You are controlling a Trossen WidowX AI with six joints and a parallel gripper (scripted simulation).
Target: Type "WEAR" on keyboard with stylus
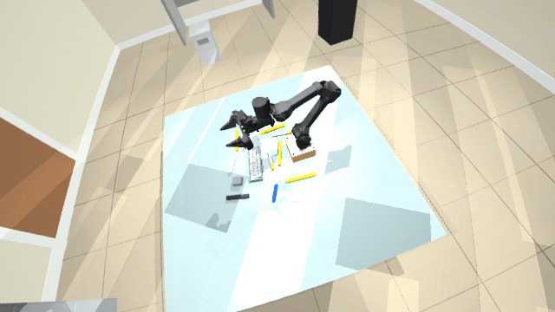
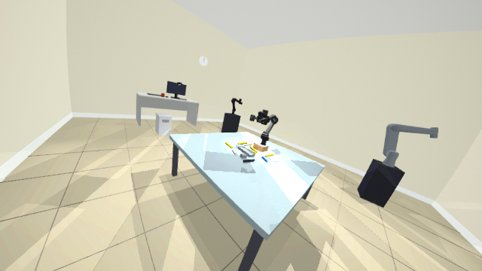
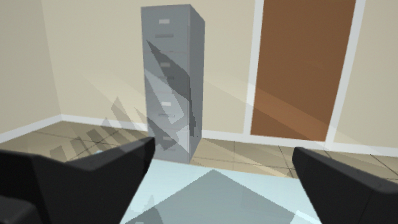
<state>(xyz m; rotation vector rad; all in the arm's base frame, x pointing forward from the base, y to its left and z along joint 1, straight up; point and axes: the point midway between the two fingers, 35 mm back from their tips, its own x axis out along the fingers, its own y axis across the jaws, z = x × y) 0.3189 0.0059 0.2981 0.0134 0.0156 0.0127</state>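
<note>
The blue stylus is 120 mm behind my gripper tip, 130 mm to the left of it and 360 mm below it. Also, from my gripper tip: grey block: 50 mm ahead, 10 mm to the left, 350 mm below; then dark bar: 80 mm ahead, 100 mm to the left, 350 mm below; then white flat tile: 210 mm behind, 220 mm to the left, 360 mm below.
</note>
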